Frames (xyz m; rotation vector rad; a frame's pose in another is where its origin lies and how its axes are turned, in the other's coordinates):
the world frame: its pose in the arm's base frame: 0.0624 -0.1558 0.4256 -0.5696 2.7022 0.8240
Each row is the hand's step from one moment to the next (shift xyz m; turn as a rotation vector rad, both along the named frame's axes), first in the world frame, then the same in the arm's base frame.
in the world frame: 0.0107 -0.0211 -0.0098 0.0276 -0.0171 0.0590
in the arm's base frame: -0.0016 -0.0249 -0.0059 -0.0094 0.0130 -0.0654
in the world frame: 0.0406 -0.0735 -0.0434 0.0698 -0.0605 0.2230
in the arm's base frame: -0.0096 -0.0929 -0.0143 -0.0067 0.0624 -0.2331
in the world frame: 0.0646 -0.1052 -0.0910 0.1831 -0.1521 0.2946
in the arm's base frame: -0.0232 -0.1516 0.0005 -0.0581 0.0010 -0.3743
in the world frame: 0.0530 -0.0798 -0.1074 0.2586 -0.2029 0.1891
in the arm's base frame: -0.0261 -0.1383 0.0299 -0.1167 -0.1207 -0.3400
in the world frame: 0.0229 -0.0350 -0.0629 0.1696 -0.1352 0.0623
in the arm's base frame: -0.0132 -0.0697 0.0259 -0.0836 -0.1164 -0.1743
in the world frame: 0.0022 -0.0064 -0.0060 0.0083 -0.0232 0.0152
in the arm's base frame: 0.0001 -0.0090 0.0010 0.0047 -0.0113 -0.0262
